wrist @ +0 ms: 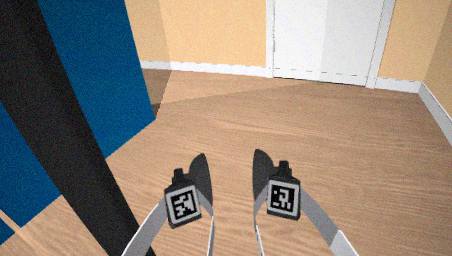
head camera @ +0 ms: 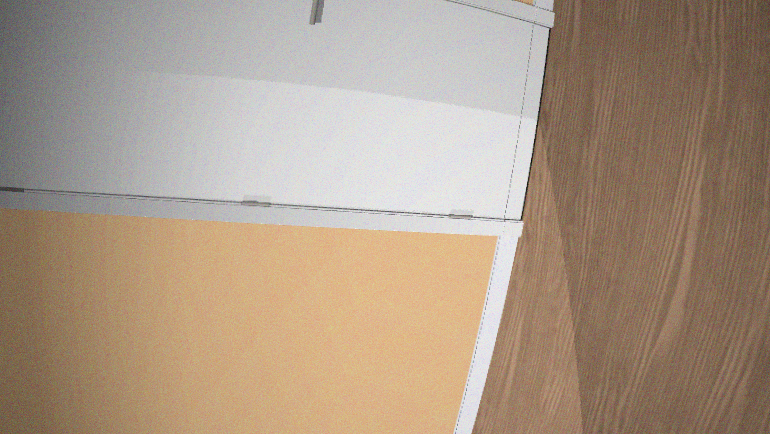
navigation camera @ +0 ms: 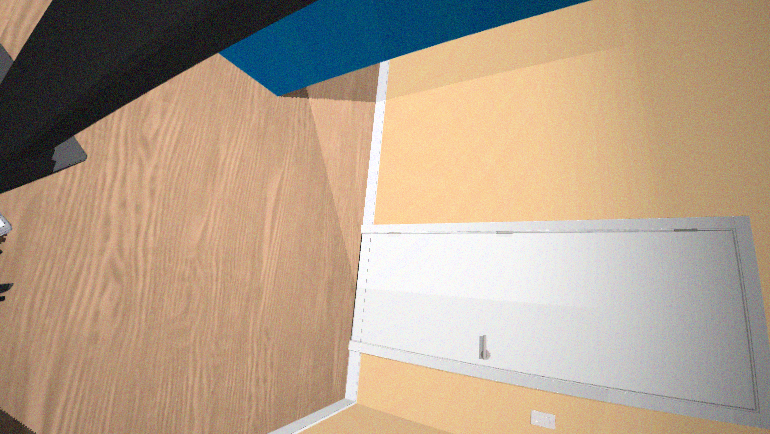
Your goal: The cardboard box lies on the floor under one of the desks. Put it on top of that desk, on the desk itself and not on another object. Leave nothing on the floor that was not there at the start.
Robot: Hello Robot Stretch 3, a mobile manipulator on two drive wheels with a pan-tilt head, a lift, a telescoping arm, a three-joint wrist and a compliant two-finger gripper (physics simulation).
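Places are measured from the robot's base along level axes (x ahead, y left, z up), in centimetres.
Where they show: gripper, between the fingertips: point(wrist: 231, 169) point(navigation camera: 5, 267).
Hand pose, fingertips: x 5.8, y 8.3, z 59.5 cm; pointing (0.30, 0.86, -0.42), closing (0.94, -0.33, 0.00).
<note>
After its pixels a point has its place.
My gripper point(wrist: 231, 169) @(x 5.8, y 8.3, z 59.5 cm) is open and empty in the wrist view, with its two dark fingertips apart above the wooden floor. In the navigation view, small dark parts show at the left edge, too cut off to tell what they are. The cardboard box does not show in the three views. No desk can be made out for certain.
A large blue block point(navigation camera: 345, 43) @(x -13.8, y 124.0, z 56.0 cm) point(wrist: 95, 65) @(x -23.5, y 114.5, z 47.4 cm) stands left of my gripper in the wrist view, behind the black mast point(wrist: 60, 115) @(x -5.3, y 11.7, z 66.0 cm). A white door point(head camera: 323, 145) @(x 118.5, y 146.2, z 81.9 cm) point(navigation camera: 566, 296) @(x 128.5, y 136.2, z 133.5 cm) point(wrist: 325, 40) @(x 132.9, y 131.8, z 34.5 cm) is in the yellow wall point(head camera: 242, 323) @(x 74.8, y 193.0, z 103.5 cm) point(navigation camera: 539, 145) @(x 66.9, y 201.0, z 122.7 cm) point(wrist: 215, 32) @(x 66.7, y 201.2, z 38.8 cm). The floor point(head camera: 647, 215) @(x 70.5, y 101.0, z 0.1 cm) point(navigation camera: 215, 242) @(x 42.9, y 64.6, z 0.0 cm) point(wrist: 350, 135) @(x 94.9, y 62.9, z 0.0 cm) is brown wood.
</note>
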